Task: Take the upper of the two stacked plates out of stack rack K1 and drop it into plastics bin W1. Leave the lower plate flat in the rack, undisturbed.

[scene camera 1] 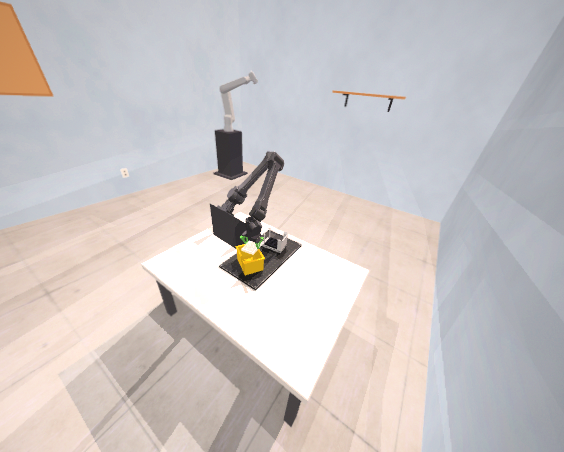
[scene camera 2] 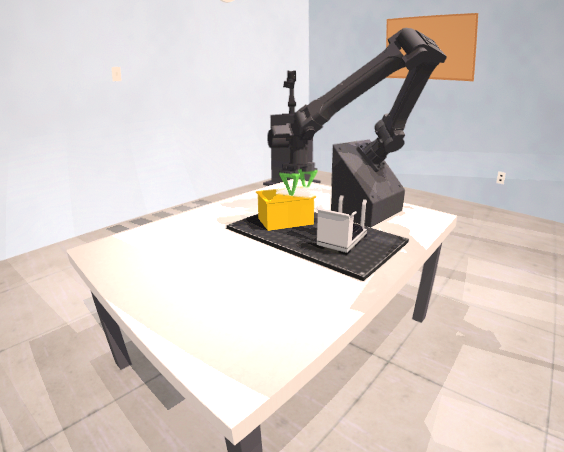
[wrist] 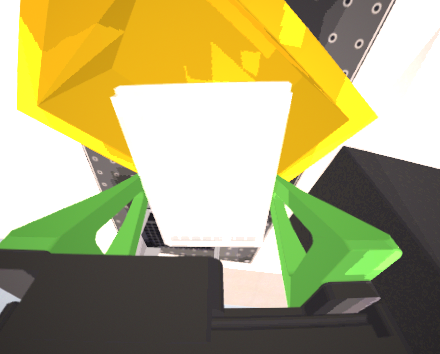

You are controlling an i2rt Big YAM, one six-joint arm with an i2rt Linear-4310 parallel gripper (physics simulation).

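Places are measured from the arm's base along level axes (x right, y ahead, z up), in centimetres.
Pixels of known places: gripper, fingertip midpoint: (scene camera 1: 252,246) (scene camera 2: 298,193) (wrist: 209,178); arm's base at its link origin: (scene camera 1: 225,212) (scene camera 2: 370,157).
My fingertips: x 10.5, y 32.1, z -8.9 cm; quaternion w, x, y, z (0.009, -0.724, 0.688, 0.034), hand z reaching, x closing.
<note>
For each thing: its top centre in the pictures, then the offset to it from my fingertips. Level surfaces: height alone.
- white plate at its top centre: (wrist: 207,199) (scene camera 2: 299,188) (scene camera 1: 252,244) dy +0.0, dx -0.1, dz +1.8 cm
- yellow plastics bin W1 at its top centre: (wrist: 188,110) (scene camera 2: 285,193) (scene camera 1: 249,252) dy +1.5, dx +4.5, dz -0.5 cm
- light grey stack rack K1 at its top centre: (scene camera 2: 344,203) (scene camera 1: 275,233) dy +4.2, dx -19.4, dz +1.5 cm
- white table at its surface level: dz -11.8 cm
The green-fingered gripper (scene camera 1: 252,242) (scene camera 2: 299,189) (wrist: 209,179) is shut on a white plate (scene camera 1: 249,248) (scene camera 2: 301,192) (wrist: 205,135), gripping it by two opposite edges. The plate is held roughly level at about rim height over the yellow plastics bin W1 (scene camera 1: 252,265) (scene camera 2: 287,214) (wrist: 165,45), partly over its robot-side rim. The light grey stack rack K1 (scene camera 1: 282,242) (scene camera 2: 334,230) stands beside the bin, apart from the gripper. Something dark shows inside the rack in scene camera 1; whether it is the lower plate cannot be told. In scene camera 2 the rack's wall hides its inside.
Bin and rack stand on a black perforated board (scene camera 1: 231,266) (scene camera 2: 382,255) on the white table (scene camera 1: 310,310) (scene camera 2: 200,300). The arm's dark angled base (scene camera 2: 372,185) (wrist: 380,215) stands behind them. The rack's upright posts (scene camera 2: 364,215) rise on its robot side.
</note>
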